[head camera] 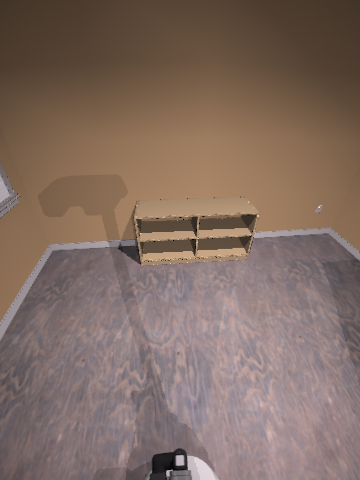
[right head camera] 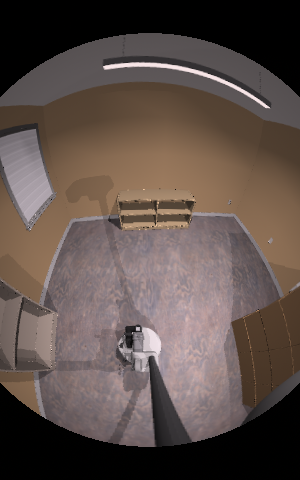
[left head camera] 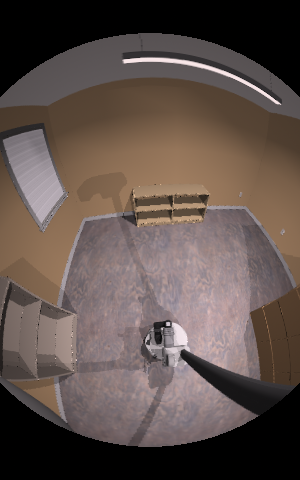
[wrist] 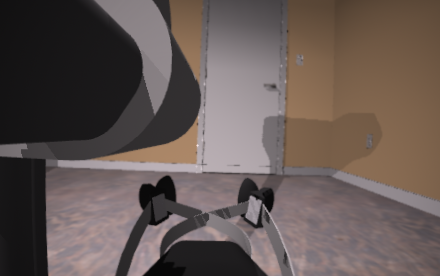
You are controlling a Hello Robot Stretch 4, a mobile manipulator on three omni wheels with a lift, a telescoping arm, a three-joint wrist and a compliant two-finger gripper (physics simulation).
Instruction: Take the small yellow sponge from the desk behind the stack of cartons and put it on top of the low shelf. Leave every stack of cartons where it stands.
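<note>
The low shelf is light wood with four open compartments and stands against the far wall. No object shows on its top board. My gripper is open in the wrist view, its two dark fingertips wide apart with floor and door behind them and no object between them. The yellow sponge, the desk behind the cartons and the carton stacks cannot be made out in these views.
A greyish open unit stands at the left wall. A large brown box-shaped piece stands at the right. A closed door shows in the wrist view. A window is on the left wall.
</note>
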